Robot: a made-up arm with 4 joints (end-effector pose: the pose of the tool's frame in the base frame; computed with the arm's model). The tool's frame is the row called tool.
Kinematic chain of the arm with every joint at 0, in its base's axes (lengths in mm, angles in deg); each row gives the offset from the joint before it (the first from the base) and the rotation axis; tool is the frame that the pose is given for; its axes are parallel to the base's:
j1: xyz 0 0 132 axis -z
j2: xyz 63 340 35 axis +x
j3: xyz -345 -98 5 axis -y
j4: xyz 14 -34 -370 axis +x
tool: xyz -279 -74 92
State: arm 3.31 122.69 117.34 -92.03
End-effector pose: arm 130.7 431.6 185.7 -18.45 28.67 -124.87
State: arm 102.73 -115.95 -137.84 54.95
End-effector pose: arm 919.0 140.0 189.1 -15.21 -17.08 116.42
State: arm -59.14 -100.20 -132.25 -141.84
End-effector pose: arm -893.5 71.0 100.9 135.06 -7.53 -73.56
Working (the frame after each row of the table, in the pose's form):
after j1: 0.0 0.0 132.0 0.00 0.00 59.14
after j2: -259.5 228.5 167.0 -100.20 0.00 59.14
after j3: -455.6 -56.2 262.6 -83.10 -7.53 -73.56
after j4: -807.5 -176.0 253.8 135.06 -7.53 -73.56

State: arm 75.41 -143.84 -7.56 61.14
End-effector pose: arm 174.7 661.4 593.8 -82.46 -6.10 -79.89
Working (the frame after each row of the table, in the pose's form):
after j1: 0.0 0.0 132.0 0.00 0.00 -75.41
after j2: 344.9 24.7 167.0 -143.84 0.00 -75.41
after j3: 337.4 379.2 220.8 -143.60 -6.10 -79.89
after j4: 144.7 365.0 538.5 -82.46 -6.10 -79.89

